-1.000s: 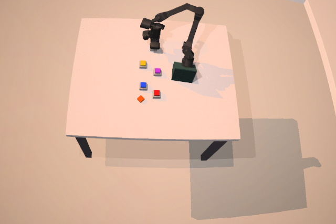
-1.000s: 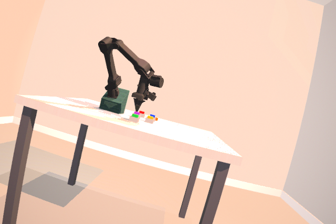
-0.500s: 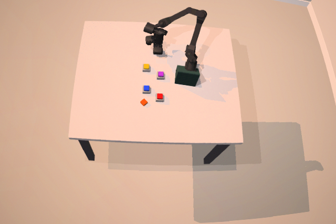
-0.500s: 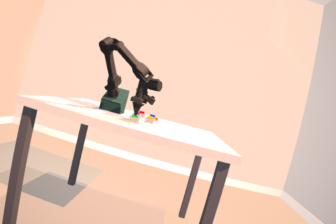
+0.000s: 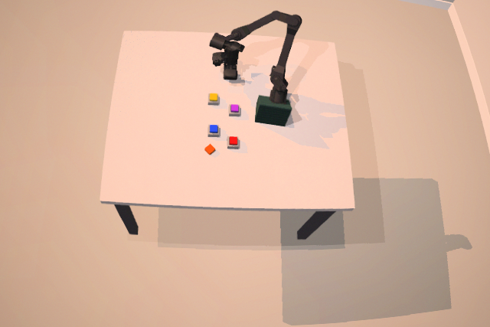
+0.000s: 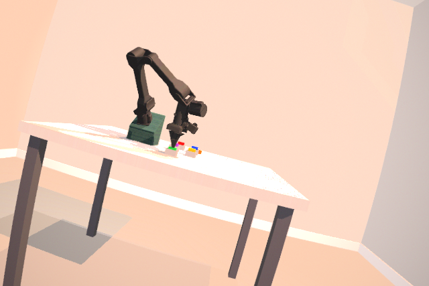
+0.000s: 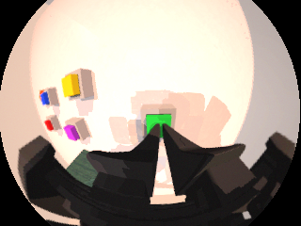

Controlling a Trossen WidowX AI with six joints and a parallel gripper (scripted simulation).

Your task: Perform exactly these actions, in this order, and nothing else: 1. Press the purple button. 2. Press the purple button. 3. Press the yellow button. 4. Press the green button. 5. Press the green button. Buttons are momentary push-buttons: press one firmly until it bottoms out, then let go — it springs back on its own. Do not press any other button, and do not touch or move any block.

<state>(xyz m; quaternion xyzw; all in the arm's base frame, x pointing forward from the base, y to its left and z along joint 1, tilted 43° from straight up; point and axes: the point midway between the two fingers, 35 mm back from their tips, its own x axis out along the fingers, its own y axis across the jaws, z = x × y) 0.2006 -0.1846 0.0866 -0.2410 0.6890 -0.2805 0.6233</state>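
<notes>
Now: the green button 1 cm below my gripper tip. Also, from my gripper tip: blue button 30 cm to the left, 7 cm ahead; then yellow button 14 cm to the left, 7 cm ahead; then purple button 20 cm to the left, 3 cm behind.
</notes>
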